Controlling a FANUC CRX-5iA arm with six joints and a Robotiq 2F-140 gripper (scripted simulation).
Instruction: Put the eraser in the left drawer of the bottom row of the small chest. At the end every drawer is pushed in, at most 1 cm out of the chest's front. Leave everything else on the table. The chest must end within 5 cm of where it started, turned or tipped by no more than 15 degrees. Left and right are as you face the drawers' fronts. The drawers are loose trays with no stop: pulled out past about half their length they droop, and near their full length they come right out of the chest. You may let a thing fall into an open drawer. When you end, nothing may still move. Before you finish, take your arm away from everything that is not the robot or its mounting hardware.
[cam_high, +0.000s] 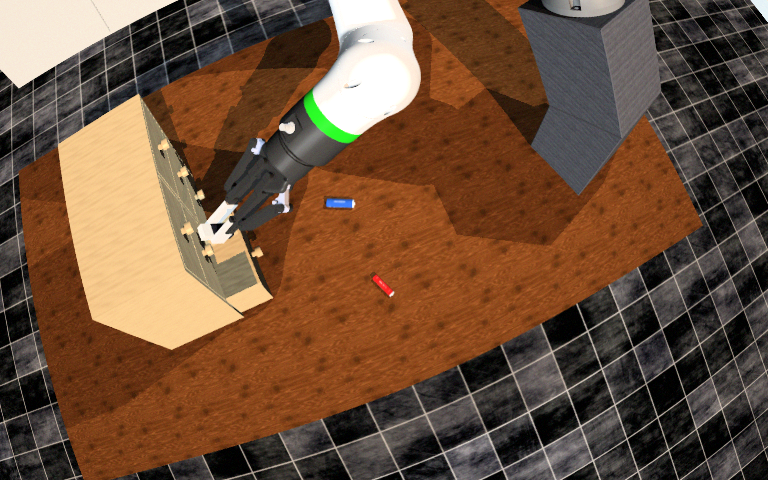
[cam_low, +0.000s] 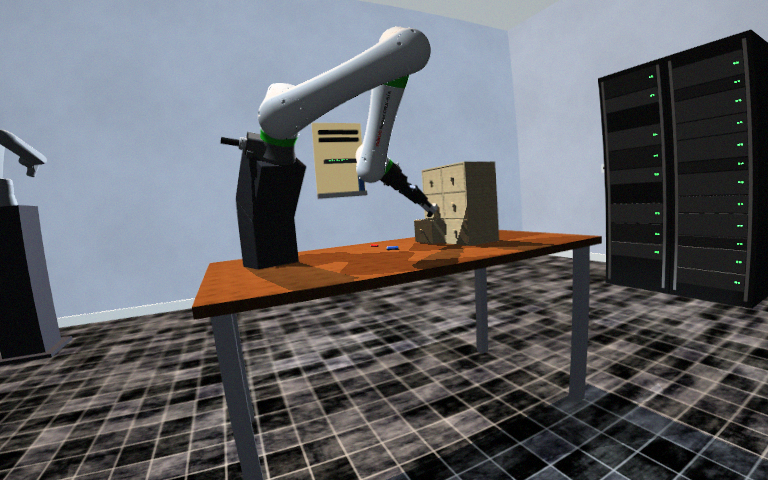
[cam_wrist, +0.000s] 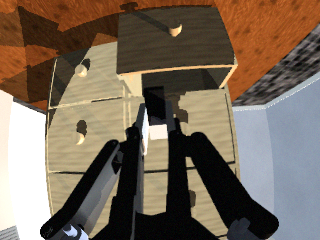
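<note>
Now: the eraser 20 mm ahead of my hand and 10 mm below it. Round my hand: red cylinder 200 mm behind, 160 mm to the left, 160 mm below; blue item 190 mm behind, 10 mm to the right, 160 mm below.
</note>
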